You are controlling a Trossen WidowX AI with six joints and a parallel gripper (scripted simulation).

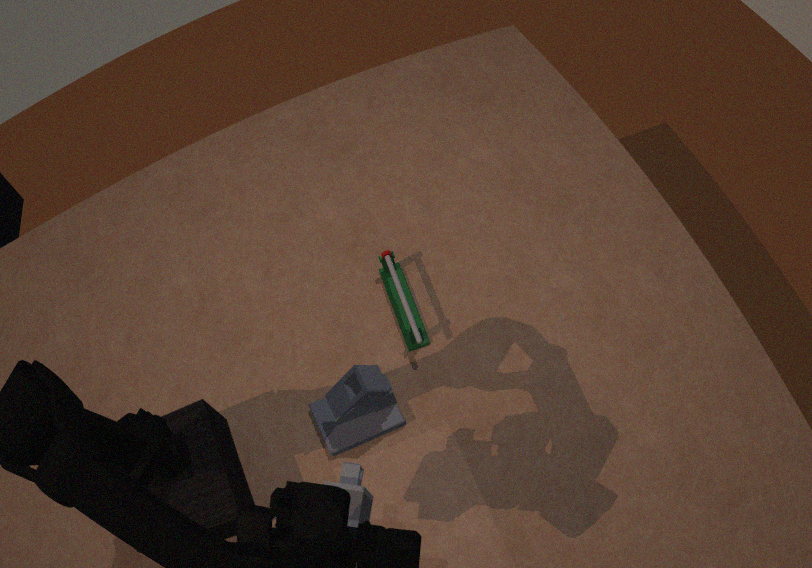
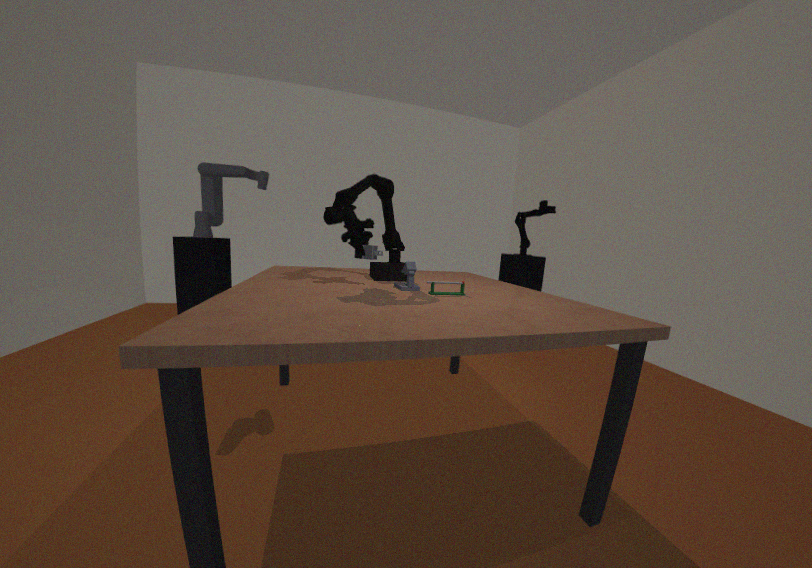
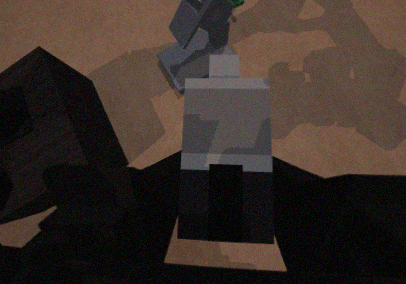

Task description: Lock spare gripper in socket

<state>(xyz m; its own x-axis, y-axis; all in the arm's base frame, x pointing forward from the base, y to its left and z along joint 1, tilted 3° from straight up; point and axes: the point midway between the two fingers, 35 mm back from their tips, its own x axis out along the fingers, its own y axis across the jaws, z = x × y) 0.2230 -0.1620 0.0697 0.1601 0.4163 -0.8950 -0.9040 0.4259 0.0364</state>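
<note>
My gripper tip is 170 mm to the right of the grey mount, 70 mm above it and 50 mm short of it. Round my gripper tip: spare gripper 10 mm to the left, 10 mm ahead, 10 mm above; then green cradle 310 mm to the left, 140 mm ahead, 100 mm below.
</note>
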